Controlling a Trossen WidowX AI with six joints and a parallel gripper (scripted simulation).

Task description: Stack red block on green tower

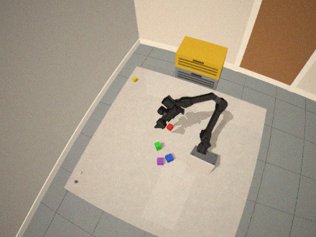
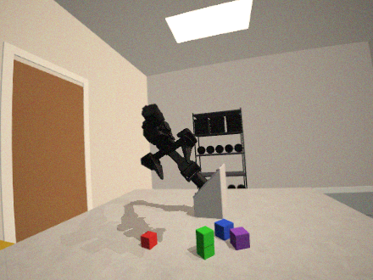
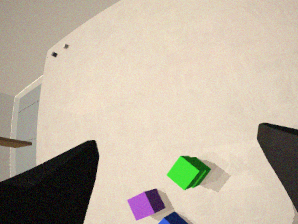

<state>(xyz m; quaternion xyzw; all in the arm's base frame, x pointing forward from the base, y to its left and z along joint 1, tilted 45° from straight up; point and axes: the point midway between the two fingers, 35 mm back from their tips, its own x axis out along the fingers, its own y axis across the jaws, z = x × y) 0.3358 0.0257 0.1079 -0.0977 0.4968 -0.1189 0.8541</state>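
My gripper tip is now 50 mm past the red block, 120 mm to the left of it and 230 mm above it. Also, from my gripper tip: small yellow block (410 mm ahead, 480 mm to the right, 240 mm below); then purple block (80 mm behind, 170 mm to the left, 230 mm below); then blue block (130 mm behind, 130 mm to the left, 230 mm below).
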